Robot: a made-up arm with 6 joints.
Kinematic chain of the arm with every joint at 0, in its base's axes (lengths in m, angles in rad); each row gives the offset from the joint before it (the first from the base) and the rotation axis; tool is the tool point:
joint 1: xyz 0 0 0.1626 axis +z
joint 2: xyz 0 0 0 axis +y
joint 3: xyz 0 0 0.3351 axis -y
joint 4: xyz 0 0 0 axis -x
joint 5: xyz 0.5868 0 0 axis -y
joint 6: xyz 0 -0.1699 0 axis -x
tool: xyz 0 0 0
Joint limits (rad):
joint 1: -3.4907..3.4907
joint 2: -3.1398..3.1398
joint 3: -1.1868..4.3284
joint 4: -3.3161..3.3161
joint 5: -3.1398..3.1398
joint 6: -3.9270..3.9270
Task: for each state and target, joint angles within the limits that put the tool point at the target. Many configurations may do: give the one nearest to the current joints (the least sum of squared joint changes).
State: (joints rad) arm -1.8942 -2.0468 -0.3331 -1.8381 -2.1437 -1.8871
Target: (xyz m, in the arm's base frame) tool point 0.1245 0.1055 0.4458
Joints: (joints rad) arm -2.0379 -2.8582 -0.9319 -1.9548 -2.1437 -1.8871
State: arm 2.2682 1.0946 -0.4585 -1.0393 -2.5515 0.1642
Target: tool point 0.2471 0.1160 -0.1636
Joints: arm 3.0603 1.8983 -0.6954 -0.6457 -2.5515 0.1642
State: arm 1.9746 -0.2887 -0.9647 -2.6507 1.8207 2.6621
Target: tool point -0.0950 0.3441 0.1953
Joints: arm 1.4647 -0.7317 -0.9207 -2.4504 1.8207 2.6621
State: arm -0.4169 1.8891 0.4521 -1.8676 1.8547 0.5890
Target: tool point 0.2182 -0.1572 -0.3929
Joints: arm -0.6974 1.4155 0.0216 -1.6866 1.8547 0.5890
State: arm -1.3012 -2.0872 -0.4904 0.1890 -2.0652 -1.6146
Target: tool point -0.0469 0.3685 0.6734
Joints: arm -1.8885 -1.8081 -0.3195 0.3487 -2.0652 -1.6146
